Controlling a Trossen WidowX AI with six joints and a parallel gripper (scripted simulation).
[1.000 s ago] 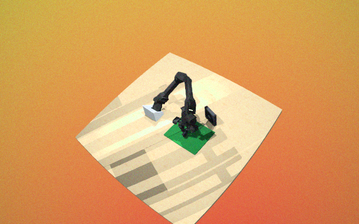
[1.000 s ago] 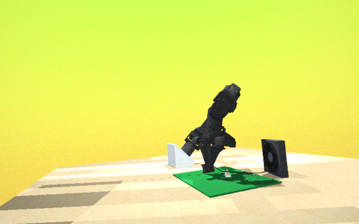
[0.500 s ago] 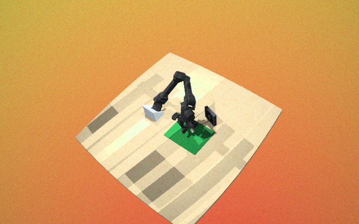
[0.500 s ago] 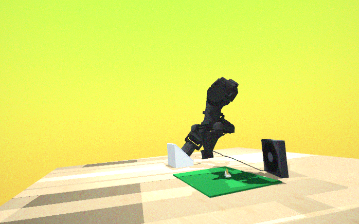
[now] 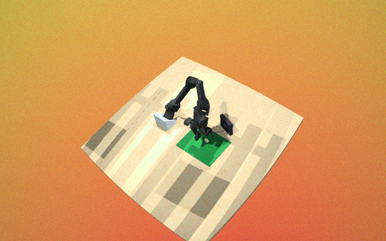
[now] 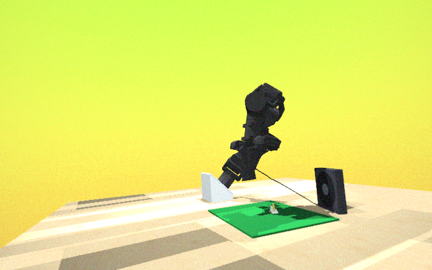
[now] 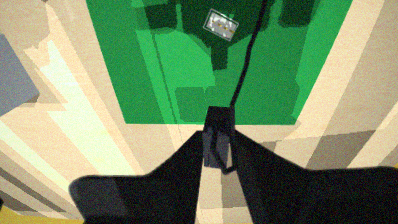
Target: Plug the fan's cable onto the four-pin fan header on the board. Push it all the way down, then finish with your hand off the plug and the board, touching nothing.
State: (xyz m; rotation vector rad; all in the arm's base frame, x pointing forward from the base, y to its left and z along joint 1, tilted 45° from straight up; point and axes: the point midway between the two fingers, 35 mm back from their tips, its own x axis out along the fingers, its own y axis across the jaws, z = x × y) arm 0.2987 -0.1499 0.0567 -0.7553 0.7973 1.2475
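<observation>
Right now the green board is 20 mm ahead of my gripper tip, 30 mm to the left of it and 140 mm below it. Also, from my gripper tip: dark fan plug 10 mm to the right; then black fan 90 mm ahead, 200 mm to the left, 60 mm below; then white four-pin header 20 mm ahead, 60 mm to the left, 120 mm below.
</observation>
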